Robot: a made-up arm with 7 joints.
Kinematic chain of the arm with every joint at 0, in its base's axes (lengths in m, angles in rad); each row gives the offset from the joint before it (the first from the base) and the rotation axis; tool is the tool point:
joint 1: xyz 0 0 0.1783 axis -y
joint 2: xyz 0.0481 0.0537 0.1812 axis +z
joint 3: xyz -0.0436 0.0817 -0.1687 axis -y
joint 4: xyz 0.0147 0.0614 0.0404 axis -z
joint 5: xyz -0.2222 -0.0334 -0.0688 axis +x
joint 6: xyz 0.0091 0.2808 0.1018 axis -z
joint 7: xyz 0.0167 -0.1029 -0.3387 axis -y
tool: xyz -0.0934 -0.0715 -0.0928
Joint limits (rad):
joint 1: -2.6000..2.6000
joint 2: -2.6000..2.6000
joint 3: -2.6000..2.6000
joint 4: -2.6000..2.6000
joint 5: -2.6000..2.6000
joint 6: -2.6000..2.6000
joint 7: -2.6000..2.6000
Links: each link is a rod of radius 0.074 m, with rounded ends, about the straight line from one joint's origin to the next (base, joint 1, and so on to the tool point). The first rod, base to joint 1, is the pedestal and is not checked.
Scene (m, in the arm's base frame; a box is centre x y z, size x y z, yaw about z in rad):
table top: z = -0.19
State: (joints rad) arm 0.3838 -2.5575 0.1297 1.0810 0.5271 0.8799 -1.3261
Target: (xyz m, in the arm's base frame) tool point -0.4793 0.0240 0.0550
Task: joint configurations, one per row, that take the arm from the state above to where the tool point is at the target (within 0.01 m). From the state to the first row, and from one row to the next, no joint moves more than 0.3 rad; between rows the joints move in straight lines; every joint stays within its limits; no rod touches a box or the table.
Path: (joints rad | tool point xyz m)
1: 0.6459 -2.5646 -0.0571 0.8398 0.7406 0.9412 -1.3611 | 0.3574 -0.4134 0.4941
2: 0.9079 -2.5717 -0.2439 0.5986 0.9541 1.0025 -1.3960 | 0.2088 -0.3283 0.6849
3: 1.1700 -2.5788 -0.4307 0.3574 1.1675 1.0638 -1.4310 | -0.0579 -0.2327 0.7609
4: 1.4321 -2.5858 -0.6176 0.1162 1.3810 1.1251 -1.4659 | -0.3439 -0.1373 0.6535
5: 1.6942 -2.5929 -0.8044 -0.1250 1.5945 1.1864 -1.5009 | -0.5156 -0.0505 0.3803
6: 1.9562 -2.6000 -0.9912 -0.3662 1.8080 1.2476 -1.5359 | -0.4793 0.0240 0.0550

